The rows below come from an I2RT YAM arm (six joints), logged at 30 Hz.
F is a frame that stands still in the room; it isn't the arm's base.
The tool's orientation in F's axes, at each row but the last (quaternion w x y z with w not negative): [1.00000, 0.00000, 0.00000, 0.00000]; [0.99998, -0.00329, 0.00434, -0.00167]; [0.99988, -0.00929, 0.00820, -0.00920]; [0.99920, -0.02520, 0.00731, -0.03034]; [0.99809, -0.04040, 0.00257, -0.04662]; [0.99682, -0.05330, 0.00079, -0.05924]
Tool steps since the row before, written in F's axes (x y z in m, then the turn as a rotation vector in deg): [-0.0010, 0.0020, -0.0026, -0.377, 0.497, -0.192]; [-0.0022, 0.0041, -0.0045, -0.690, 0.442, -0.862]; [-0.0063, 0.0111, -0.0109, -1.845, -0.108, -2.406]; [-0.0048, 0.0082, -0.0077, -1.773, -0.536, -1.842]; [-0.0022, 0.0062, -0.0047, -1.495, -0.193, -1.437]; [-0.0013, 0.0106, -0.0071, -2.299, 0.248, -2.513]
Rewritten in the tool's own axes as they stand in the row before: [-0.0010, 0.0020, -0.0026, -0.377, 0.497, -0.192]; [-0.0022, 0.0041, -0.0045, -0.684, 0.445, -0.865]; [-0.0063, 0.0112, -0.0108, -1.803, -0.097, -2.438]; [-0.0052, 0.0083, -0.0074, -1.713, -0.548, -1.895]; [-0.0028, 0.0063, -0.0042, -1.469, -0.214, -1.461]; [-0.0026, 0.0111, -0.0059, -2.324, 0.241, -2.491]
